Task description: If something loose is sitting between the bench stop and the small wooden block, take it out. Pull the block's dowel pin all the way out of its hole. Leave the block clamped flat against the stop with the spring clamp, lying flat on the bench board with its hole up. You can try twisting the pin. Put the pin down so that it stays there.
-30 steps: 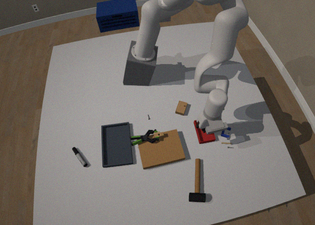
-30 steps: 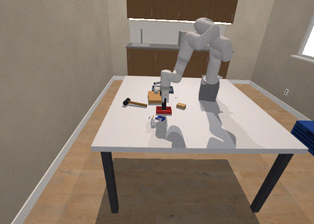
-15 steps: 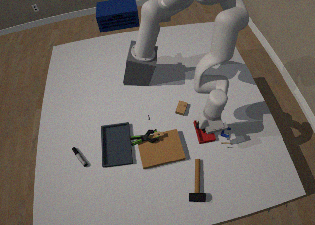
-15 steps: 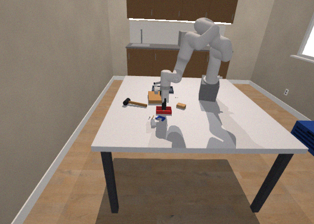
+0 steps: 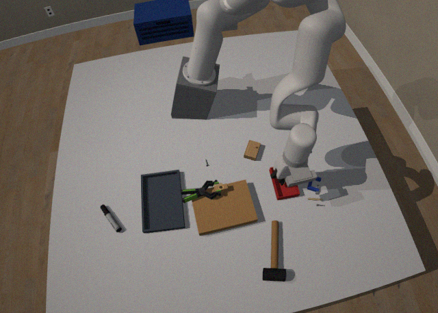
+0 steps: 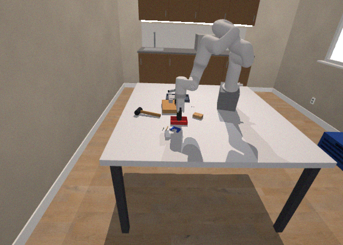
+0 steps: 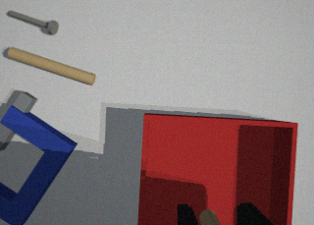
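The dowel pin is 2 cm below my hand. Round my hand: red box: 4 cm below; then spare wooden dowel: 9 cm to the left, 9 cm ahead, 4 cm below; then small wooden block: 23 cm to the right, 2 cm behind.
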